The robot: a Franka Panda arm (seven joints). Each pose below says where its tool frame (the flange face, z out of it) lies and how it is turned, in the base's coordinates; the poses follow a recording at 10 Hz.
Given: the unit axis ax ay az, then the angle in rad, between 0 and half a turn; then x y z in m.
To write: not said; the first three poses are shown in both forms.
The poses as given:
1: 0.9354, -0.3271, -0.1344, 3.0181, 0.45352, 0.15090, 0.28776
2: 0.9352, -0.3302, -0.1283, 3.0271, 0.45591, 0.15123, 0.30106
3: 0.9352, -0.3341, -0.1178, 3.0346, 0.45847, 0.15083, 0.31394
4: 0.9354, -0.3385, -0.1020, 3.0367, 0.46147, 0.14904, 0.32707
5: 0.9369, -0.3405, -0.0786, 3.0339, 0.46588, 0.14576, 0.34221
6: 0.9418, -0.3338, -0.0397, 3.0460, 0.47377, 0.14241, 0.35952
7: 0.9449, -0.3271, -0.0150, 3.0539, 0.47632, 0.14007, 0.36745
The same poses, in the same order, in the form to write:
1: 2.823, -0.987, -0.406, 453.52, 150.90, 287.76
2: 2.831, -1.000, -0.388, 455.91, 151.23, 301.06
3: 2.838, -1.014, -0.357, 458.47, 150.83, 313.94
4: 2.841, -1.028, -0.310, 461.47, 149.04, 327.07
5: 2.843, -1.033, -0.238, 465.88, 145.76, 342.21
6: 2.869, -1.017, -0.121, 473.77, 142.41, 359.52
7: 2.886, -0.999, -0.046, 476.32, 140.07, 367.45
